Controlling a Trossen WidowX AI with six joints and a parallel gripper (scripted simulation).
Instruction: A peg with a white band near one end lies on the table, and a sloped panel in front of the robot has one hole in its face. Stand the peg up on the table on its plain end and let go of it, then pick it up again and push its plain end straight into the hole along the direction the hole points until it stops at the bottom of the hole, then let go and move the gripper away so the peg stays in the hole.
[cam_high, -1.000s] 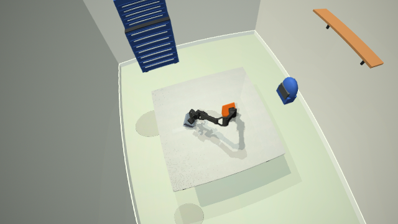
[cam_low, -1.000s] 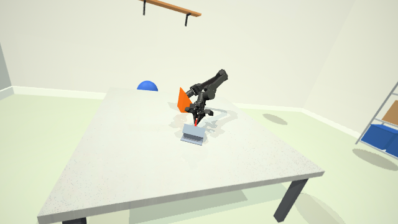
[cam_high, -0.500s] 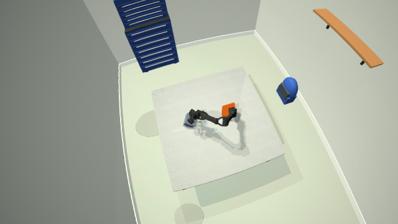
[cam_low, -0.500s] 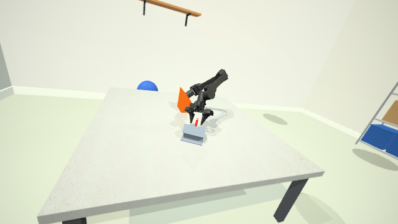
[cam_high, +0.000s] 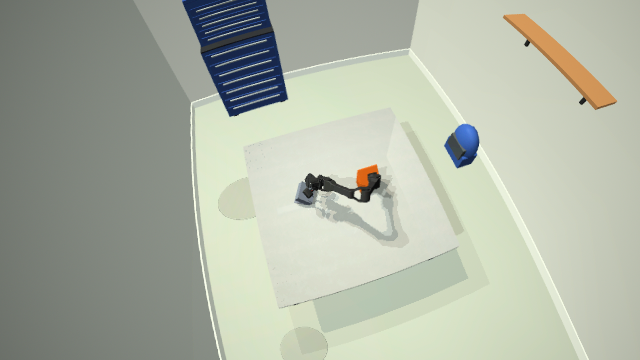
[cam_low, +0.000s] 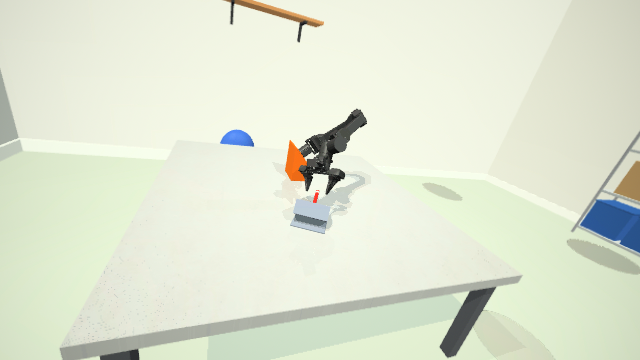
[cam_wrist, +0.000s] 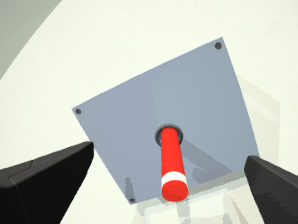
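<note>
Right now my gripper tip is 20 mm above the red peg and 10 mm to the right of it. The rest, counted from my gripper tip: grey sloped panel (60 mm below, 30 mm ahead, 10 mm to the right).
</note>
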